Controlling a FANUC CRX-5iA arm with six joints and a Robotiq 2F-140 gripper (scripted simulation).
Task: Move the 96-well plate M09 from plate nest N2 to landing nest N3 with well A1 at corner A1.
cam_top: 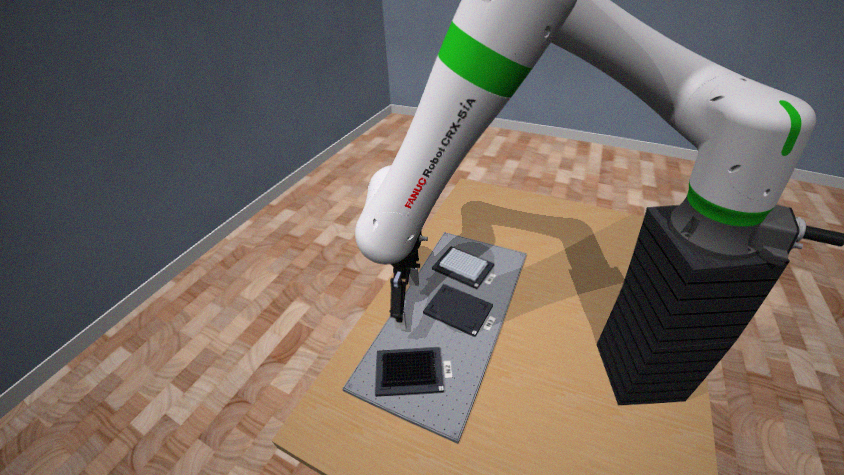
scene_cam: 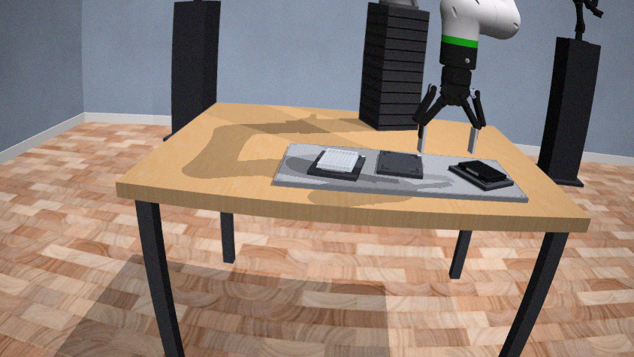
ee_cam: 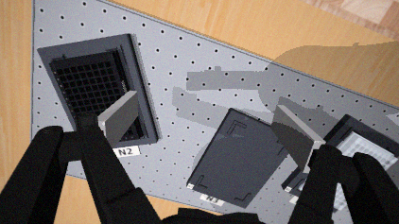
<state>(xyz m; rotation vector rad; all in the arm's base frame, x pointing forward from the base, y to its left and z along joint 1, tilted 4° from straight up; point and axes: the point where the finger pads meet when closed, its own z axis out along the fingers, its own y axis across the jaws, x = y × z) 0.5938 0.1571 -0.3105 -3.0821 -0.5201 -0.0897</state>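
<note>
Now: hand 120 mm to the right of the black 96-well plate M09, 80 mm past it and 70 mm above it. The rest, counted from my hand: N2 label: 160 mm behind, 90 mm below, 70 mm to the left; plate nest N2: 120 mm to the left, 90 mm below, 80 mm behind; landing nest N3: 110 mm to the right, 90 mm below, 90 mm behind.
</note>
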